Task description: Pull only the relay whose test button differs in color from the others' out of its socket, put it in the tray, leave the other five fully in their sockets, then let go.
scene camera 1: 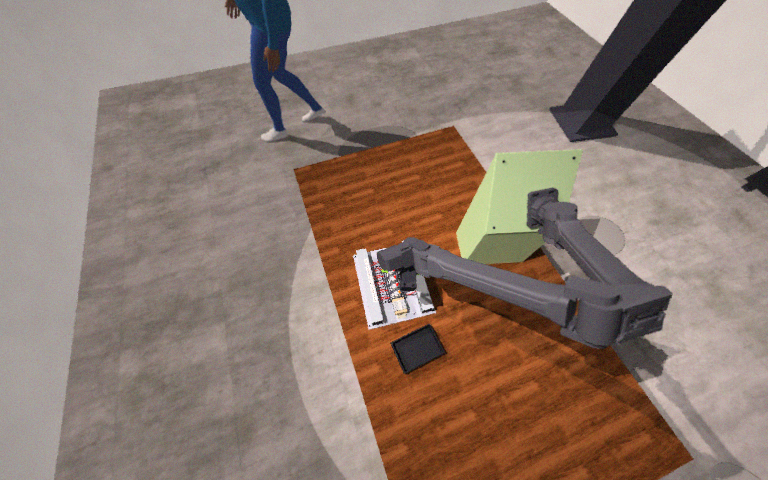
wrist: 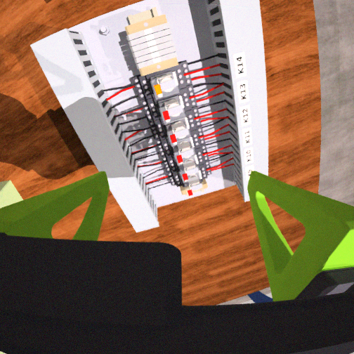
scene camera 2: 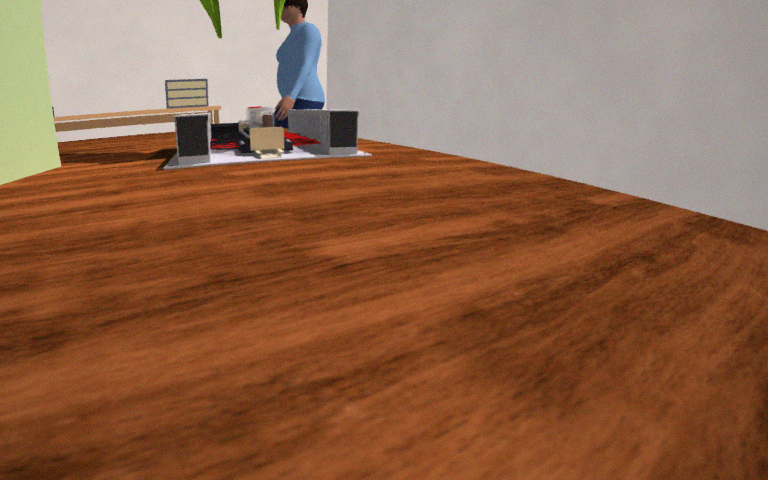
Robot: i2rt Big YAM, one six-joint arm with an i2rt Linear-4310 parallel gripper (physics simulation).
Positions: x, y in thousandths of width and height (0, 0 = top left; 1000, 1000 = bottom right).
Labels:
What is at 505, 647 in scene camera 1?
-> A white panel.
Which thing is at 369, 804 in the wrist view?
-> My gripper.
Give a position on a white panel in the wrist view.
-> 315, 151

